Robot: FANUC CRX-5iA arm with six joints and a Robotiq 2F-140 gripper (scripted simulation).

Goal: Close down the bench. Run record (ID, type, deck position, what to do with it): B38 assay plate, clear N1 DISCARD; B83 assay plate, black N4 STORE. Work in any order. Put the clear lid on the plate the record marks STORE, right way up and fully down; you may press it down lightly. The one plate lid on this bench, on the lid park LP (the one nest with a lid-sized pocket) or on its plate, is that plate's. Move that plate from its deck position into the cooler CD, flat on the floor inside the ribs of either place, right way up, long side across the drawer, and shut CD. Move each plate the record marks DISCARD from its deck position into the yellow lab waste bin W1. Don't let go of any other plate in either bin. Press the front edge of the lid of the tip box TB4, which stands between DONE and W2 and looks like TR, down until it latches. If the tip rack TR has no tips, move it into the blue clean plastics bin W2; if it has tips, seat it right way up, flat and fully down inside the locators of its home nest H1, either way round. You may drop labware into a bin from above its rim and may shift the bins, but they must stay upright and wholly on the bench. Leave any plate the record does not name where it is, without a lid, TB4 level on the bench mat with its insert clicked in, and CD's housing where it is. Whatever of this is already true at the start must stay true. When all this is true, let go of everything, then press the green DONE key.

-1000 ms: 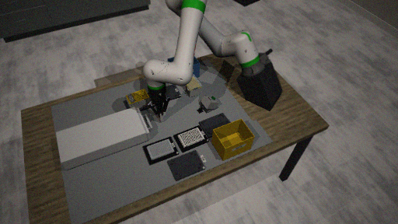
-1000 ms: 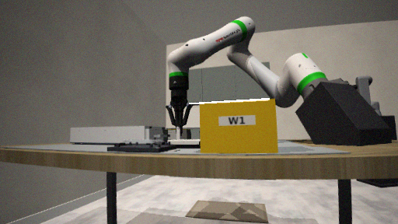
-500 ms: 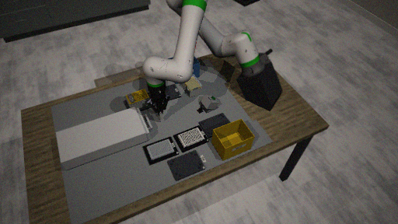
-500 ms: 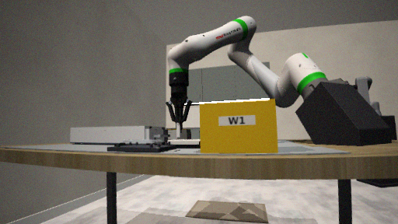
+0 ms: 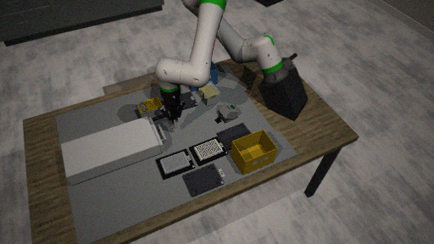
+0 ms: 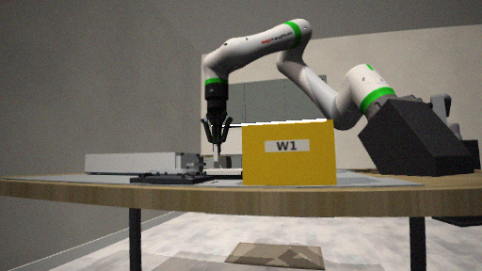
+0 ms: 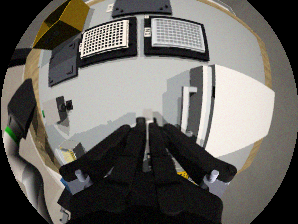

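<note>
My gripper is now 16 cm to the right of the clear plate, 12 cm short of it and 6 cm above it. Also, from my hand: clear lid 18 cm ahead, 6 cm below, 4 cm to the right; yellow tip rack TR 20 cm to the right, 3 cm below, 2 cm ahead; black plate 18 cm ahead, 6 cm below, 4 cm to the right.
</note>
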